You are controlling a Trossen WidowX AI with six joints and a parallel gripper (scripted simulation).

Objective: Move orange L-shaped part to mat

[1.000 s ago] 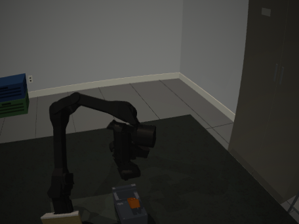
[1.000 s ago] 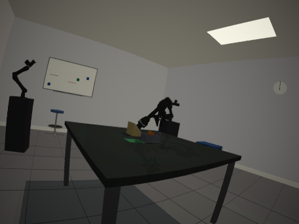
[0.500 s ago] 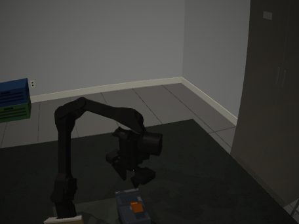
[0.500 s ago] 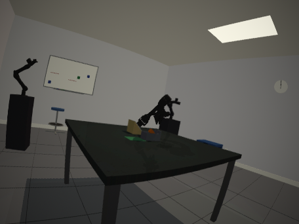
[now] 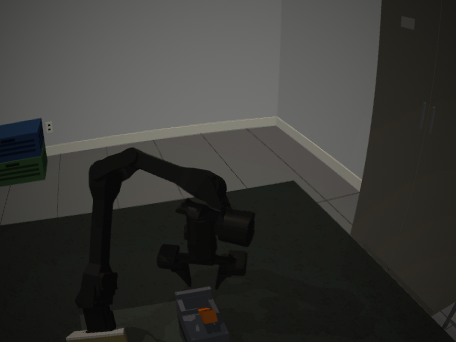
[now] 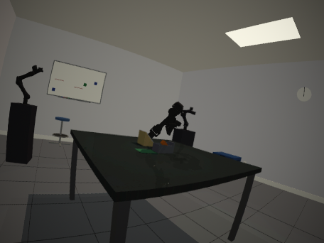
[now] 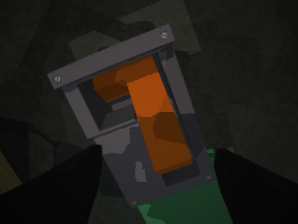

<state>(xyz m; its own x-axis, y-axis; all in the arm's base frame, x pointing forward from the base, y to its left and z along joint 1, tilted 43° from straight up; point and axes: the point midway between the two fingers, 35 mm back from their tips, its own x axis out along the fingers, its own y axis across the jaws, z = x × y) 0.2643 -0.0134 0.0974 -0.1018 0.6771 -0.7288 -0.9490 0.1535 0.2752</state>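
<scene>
Right now the orange L-shaped part is 10 mm behind my gripper tip and 100 mm below it. From my gripper tip the other things lie so: green mat 10 mm ahead, 170 mm to the right, 160 mm below.
</scene>
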